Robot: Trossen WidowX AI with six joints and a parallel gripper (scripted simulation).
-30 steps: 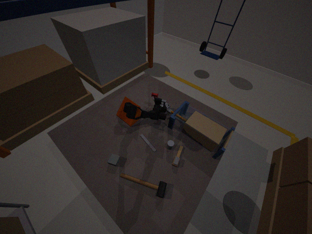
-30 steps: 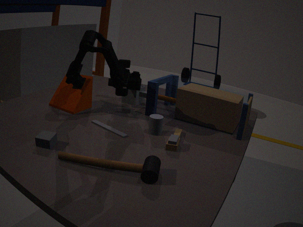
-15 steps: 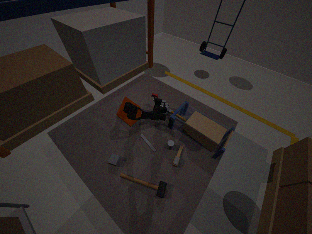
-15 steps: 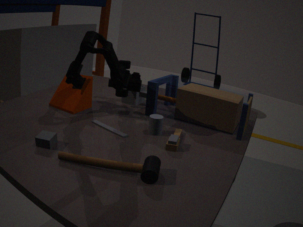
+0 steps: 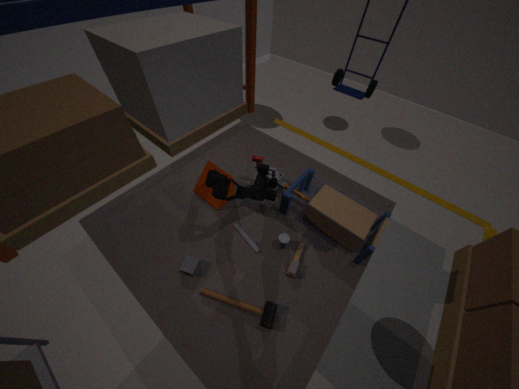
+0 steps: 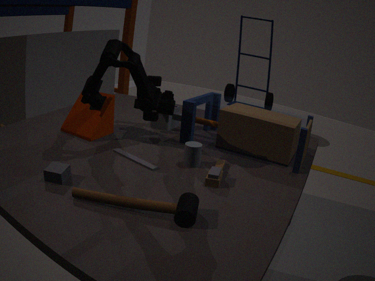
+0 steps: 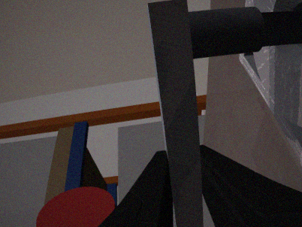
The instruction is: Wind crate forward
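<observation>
My gripper tip is now 5 cm past the red knob, 4 cm below it and 2 cm to the left of it. From my gripper tip the other things lie so: flat grey bar: 37 cm to the right, 14 cm below, 12 cm ahead; grey winch: 11 cm below, 3 cm ahead, 1 cm to the left; small wooden tool: 40 cm ahead, 34 cm to the right, 12 cm below.
</observation>
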